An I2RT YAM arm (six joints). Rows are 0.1 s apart.
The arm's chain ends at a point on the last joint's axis. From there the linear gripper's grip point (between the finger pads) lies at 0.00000 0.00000 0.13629 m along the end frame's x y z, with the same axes.
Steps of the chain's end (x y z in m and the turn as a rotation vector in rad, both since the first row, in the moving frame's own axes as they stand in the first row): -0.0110 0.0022 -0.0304 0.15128 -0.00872 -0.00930; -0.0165 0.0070 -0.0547 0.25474 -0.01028 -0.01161; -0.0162 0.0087 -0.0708 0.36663 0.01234 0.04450; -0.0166 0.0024 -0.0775 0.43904 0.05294 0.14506; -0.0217 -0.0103 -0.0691 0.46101 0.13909 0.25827; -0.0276 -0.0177 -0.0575 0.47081 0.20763 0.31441; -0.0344 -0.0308 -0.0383 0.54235 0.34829 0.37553; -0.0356 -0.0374 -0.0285 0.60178 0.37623 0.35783
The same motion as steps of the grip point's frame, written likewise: -0.0123 -0.0183 -0.0320 0.15128 -0.00872 -0.00930; -0.0181 -0.0273 -0.0591 0.25474 -0.01028 -0.01161; -0.0135 -0.0401 -0.0799 0.36663 0.01234 0.04450; -0.0054 -0.0548 -0.0906 0.43904 0.05294 0.14506; 0.0042 -0.0677 -0.0845 0.46101 0.13909 0.25827; 0.0088 -0.0737 -0.0750 0.47081 0.20763 0.31441; 0.0220 -0.0895 -0.0653 0.54235 0.34829 0.37553; 0.0244 -0.1023 -0.0611 0.60178 0.37623 0.35783
